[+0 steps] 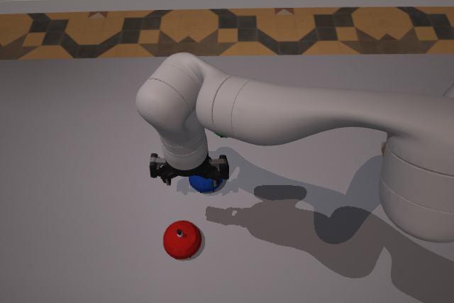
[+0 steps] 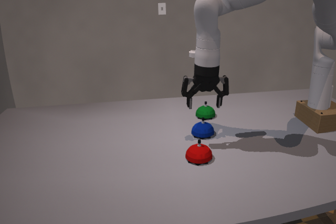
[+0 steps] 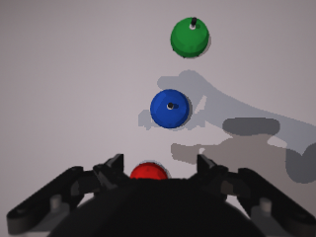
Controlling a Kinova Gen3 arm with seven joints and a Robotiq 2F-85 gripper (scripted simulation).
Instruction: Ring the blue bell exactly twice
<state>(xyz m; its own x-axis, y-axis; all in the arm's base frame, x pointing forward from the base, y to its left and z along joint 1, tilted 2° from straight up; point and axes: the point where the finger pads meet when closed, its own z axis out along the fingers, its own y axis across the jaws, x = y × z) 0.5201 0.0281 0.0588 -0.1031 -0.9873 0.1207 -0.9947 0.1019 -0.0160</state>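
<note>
Now: hand 20 mm past the blue bell, 80 mm to the left of it and 100 mm above it. From my hand the other things lie so: green bell: 80 mm behind, 230 mm to the right, 100 mm below; then red bell: 40 mm ahead, 70 mm to the left, 100 mm below.
</note>
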